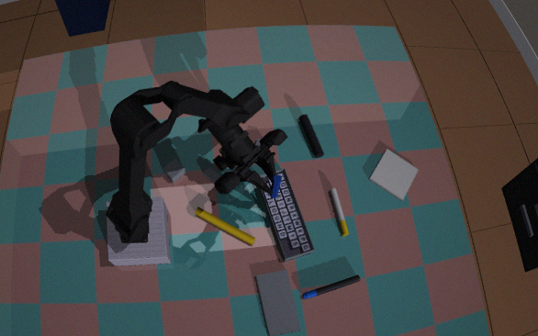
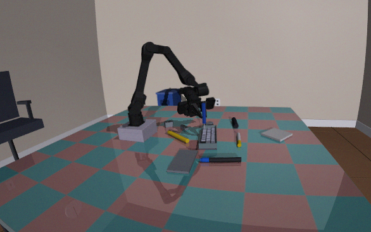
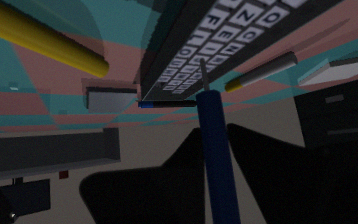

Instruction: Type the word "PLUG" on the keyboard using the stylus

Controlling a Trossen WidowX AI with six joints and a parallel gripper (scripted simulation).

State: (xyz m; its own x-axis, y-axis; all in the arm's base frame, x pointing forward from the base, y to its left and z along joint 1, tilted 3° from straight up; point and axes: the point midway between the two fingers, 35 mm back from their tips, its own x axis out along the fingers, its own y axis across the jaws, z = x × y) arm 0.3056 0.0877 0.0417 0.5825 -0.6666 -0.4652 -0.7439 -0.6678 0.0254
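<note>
My gripper tip is 16 cm short of the yellow-and-white pen, 5 cm to the left of it and 8 cm above it. The rest, counted from my gripper tip: dark cylinder: 12 cm ahead, 18 cm to the left, 8 cm below; yellow rod: 12 cm behind, 5 cm to the right, 8 cm below; grey slab: 1 cm behind, 24 cm to the right, 8 cm below.
</note>
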